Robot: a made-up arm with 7 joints. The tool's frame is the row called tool.
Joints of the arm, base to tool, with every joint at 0 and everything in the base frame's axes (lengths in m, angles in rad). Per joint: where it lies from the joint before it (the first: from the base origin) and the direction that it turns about. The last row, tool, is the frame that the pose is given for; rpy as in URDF.
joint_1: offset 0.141 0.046 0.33 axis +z
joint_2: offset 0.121 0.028 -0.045 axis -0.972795 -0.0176 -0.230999
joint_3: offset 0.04 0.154 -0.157 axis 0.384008 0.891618 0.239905
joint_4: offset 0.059 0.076 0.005 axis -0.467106 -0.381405 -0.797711
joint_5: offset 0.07 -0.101 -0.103 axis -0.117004 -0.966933 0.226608
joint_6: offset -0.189 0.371 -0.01 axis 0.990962 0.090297 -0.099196
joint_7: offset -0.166 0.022 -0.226 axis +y
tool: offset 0.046 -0.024 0.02 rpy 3.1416 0 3.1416
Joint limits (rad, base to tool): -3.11..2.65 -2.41..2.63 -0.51..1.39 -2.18..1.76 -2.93..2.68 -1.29..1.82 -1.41..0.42
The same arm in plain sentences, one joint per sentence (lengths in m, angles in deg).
The arm has seven revolute joints in a row. What follows holds with every joint at zero, and every direction is one of the base frame's. Joint 1 lies 0.1410 m along +x and 0.0460 m along +y and 0.3300 m along +z from the base frame's origin and turns about +z, from -178.19 to 151.83 deg. Joint 2 lies 0.1210 m along +x and 0.0280 m along +y and 0.0450 m along -z from joint 1 and turns about the direction (-0.972795, -0.0176, -0.230999), from -138.08 to 150.69 deg. Joint 3 lies 0.0400 m along +x and 0.1540 m along +y and 0.1570 m along -z from joint 2 and turns about the direction (0.384008, 0.891618, 0.239905), from -29.22 to 79.64 deg. Joint 4 lies 0.0590 m along +x and 0.0760 m along +y and 0.0050 m along +z from joint 3 and turns about the direction (-0.467106, -0.381405, -0.797711), from -124.90 to 100.84 deg. Joint 5 lies 0.0700 m along +x and 0.1010 m along -y and 0.1030 m along -z from joint 4 and turns about the direction (-0.117004, -0.966933, 0.226608), from -167.88 to 153.55 deg. Joint 6 lies 0.1890 m along -x and 0.3710 m along +y and 0.0100 m along -z from joint 5 and turns about the direction (0.990962, 0.090297, -0.099196), from -73.91 to 104.28 deg. Joint 7 lies 0.1660 m along -x and 0.0220 m along +y and 0.2260 m along -z from joint 6 and turns about +y, from -80.79 to 24.06 deg. The tool frame, which is the frame that the pose is given for, lies 0.0460 m along +x and 0.0240 m along -y and 0.0200 m along +z from joint 7; its axes are the base frame's turned by roll -180.00, pitch 0.00 and yaw -180.00 deg (as in URDF: about the fixed x, then y, then z).
